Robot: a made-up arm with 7 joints.
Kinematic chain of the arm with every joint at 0, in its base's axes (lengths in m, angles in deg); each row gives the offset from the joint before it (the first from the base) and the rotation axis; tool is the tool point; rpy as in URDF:
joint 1: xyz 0.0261 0.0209 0.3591 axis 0 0.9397 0.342
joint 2: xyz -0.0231 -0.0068 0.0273 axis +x
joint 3: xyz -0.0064 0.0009 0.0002 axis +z
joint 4: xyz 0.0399 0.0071 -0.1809 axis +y
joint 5: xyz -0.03 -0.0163 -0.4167 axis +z
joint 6: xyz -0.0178 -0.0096 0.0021 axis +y
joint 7: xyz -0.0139 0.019 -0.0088 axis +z
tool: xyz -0.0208 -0.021 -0.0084 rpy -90 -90 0
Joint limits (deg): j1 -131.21..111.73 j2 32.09..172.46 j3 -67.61..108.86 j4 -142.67..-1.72 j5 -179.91..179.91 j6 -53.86..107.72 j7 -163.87..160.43
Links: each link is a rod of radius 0.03 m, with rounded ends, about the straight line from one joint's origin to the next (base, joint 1, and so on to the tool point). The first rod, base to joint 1, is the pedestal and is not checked.
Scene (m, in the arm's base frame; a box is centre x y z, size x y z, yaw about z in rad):
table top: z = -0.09
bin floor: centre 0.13 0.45 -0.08 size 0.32 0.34 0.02 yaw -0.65
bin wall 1: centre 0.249 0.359 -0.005 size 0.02 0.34 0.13 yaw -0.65
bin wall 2: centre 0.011 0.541 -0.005 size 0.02 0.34 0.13 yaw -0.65
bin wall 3: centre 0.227 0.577 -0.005 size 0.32 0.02 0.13 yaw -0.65
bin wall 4: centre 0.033 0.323 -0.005 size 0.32 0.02 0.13 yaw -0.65
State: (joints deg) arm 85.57 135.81 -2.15 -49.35 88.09 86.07 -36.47
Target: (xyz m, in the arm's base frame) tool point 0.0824 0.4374 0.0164
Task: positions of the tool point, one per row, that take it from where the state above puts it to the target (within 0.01 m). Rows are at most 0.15 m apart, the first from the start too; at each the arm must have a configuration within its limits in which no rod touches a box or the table.
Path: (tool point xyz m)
1: 0.1512 0.5382 0.2879
2: 0.0885 0.5447 0.2613
3: 0.0489 0.5323 0.1964
4: 0.0453 0.4976 0.1081
5: 0.0824 0.4374 0.0164

